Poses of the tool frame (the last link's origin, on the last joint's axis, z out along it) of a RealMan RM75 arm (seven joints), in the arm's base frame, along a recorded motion.
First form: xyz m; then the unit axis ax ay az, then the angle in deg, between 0 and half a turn.
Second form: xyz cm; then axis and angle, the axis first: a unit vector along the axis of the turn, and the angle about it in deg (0 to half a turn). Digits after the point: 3 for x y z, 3 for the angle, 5 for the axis.
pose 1, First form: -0.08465 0.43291 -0.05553 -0.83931 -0.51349 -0.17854 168.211
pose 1, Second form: -8.465 43.291 -5.553 -0.83931 -0.51349 -0.17854 168.211
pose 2, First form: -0.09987 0.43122 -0.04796 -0.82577 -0.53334 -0.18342 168.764
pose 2, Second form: -9.987 43.122 -4.796 -0.82577 -0.53334 -0.18342 168.764
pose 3, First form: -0.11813 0.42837 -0.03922 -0.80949 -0.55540 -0.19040 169.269
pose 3, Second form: -11.813 42.837 -3.922 -0.80949 -0.55540 -0.19040 169.269
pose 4, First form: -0.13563 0.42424 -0.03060 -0.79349 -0.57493 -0.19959 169.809
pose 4, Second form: -13.563 42.424 -3.060 -0.79349 -0.57493 -0.19959 169.809
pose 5, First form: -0.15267 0.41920 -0.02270 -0.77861 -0.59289 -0.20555 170.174
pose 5, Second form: -15.267 41.920 -2.270 -0.77861 -0.59289 -0.20555 170.174
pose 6, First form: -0.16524 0.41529 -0.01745 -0.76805 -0.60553 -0.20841 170.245
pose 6, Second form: -16.524 41.529 -1.745 -0.76805 -0.60553 -0.20841 170.245
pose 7, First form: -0.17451 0.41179 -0.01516 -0.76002 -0.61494 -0.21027 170.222
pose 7, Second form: -17.451 41.179 -1.516 -0.76002 -0.61494 -0.21027 170.222
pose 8, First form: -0.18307 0.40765 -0.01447 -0.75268 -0.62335 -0.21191 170.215
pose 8, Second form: -18.307 40.765 -1.447 -0.75268 -0.62335 -0.21191 170.215
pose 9, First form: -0.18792 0.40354 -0.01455 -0.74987 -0.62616 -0.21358 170.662
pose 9, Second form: -18.792 40.354 -1.455 -0.74987 -0.62616 -0.21358 170.662
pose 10, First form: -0.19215 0.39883 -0.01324 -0.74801 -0.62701 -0.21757 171.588
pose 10, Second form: -19.215 39.883 -1.324 -0.74801 -0.62701 -0.21757 171.588
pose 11, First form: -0.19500 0.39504 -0.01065 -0.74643 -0.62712 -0.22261 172.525
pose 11, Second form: -19.500 39.504 -1.065 -0.74643 -0.62712 -0.22261 172.525
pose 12, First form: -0.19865 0.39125 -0.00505 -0.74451 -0.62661 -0.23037 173.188
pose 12, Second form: -19.865 39.125 -0.505 -0.74451 -0.62661 -0.23037 173.188
